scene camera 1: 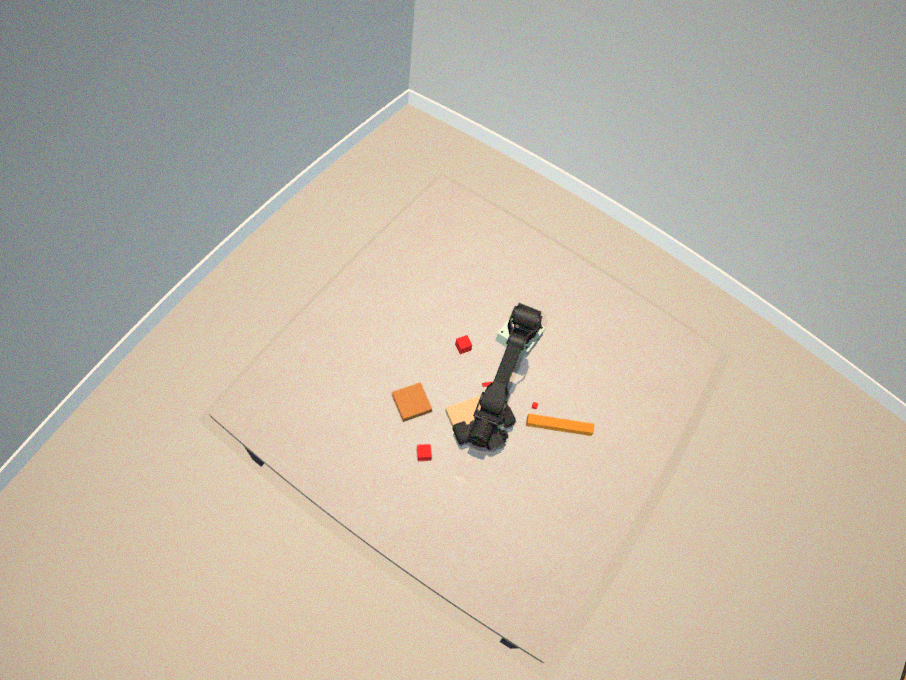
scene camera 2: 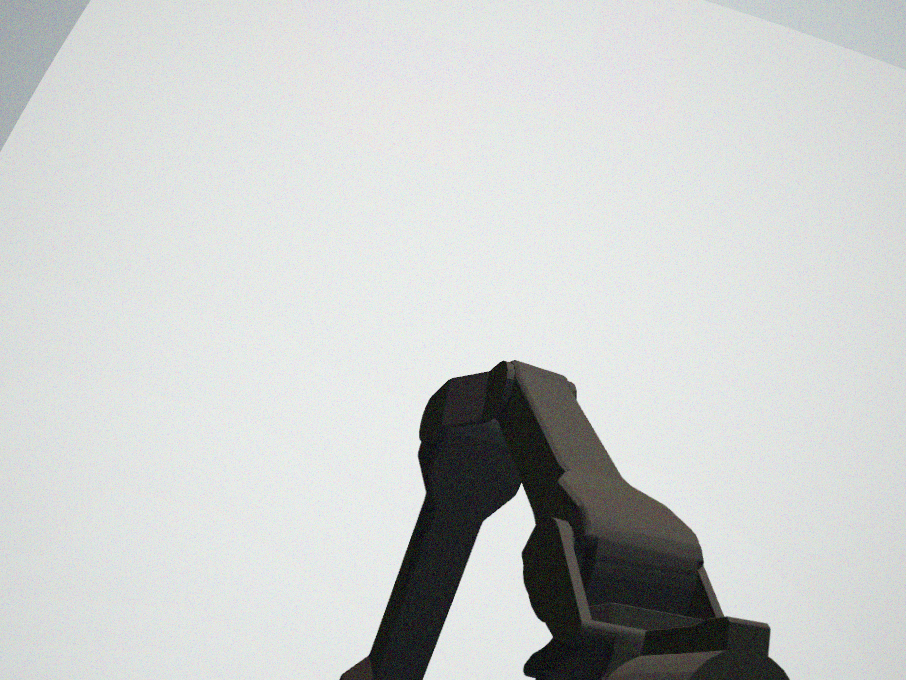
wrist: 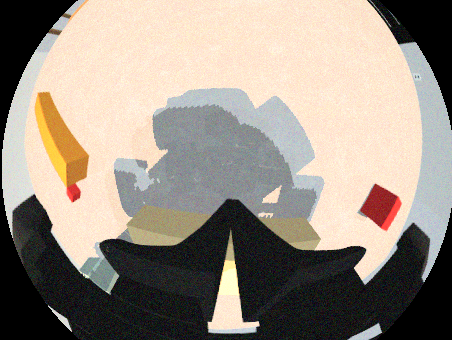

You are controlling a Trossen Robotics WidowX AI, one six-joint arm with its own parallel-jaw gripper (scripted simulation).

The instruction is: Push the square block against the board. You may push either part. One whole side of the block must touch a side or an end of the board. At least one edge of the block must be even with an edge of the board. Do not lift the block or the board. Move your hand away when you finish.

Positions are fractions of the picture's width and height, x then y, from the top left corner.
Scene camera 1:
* dark orange square tile: 0.45, 0.59
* orange board: 0.62, 0.62
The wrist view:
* gripper: 0.51, 0.60
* tan block: 0.34, 0.67
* orange board: 0.16, 0.47
